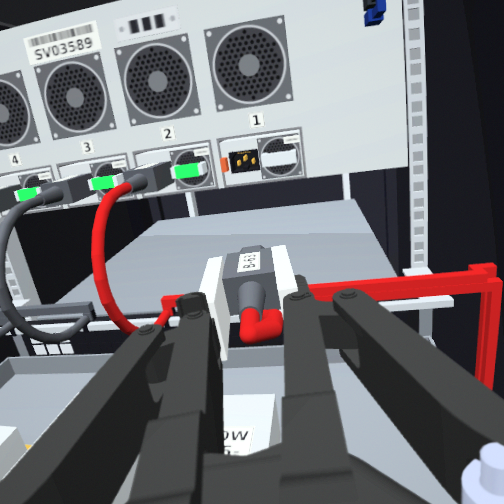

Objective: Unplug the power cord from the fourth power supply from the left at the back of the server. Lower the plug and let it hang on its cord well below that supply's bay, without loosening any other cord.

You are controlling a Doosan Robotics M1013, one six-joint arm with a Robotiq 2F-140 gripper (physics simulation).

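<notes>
My gripper (pixel 248 292) is shut on a grey power plug (pixel 250 277), with a white finger pad on each side of it. A short red cord elbow (pixel 257 324) leaves the plug's lower end. The plug is out of its socket and sits well below and in front of bay 1 (pixel 261 159), the rightmost of the bays labelled 4, 3, 2, 1 from left to right. Bay 1's socket (pixel 243 161) is empty, with its pins showing. Bays 2 (pixel 150 177), 3 (pixel 70 190) and 4 (pixel 10 197) each hold a grey plug beside a green tab.
A red cord (pixel 100 250) loops down from bay 2's plug, and grey cords (pixel 10 280) loop down at far left. Red cord runs right behind my fingers (pixel 400 286) and down the right side (pixel 487 340). A grey shelf (pixel 260 240) lies behind the plug. A perforated rack rail (pixel 416 135) stands at right.
</notes>
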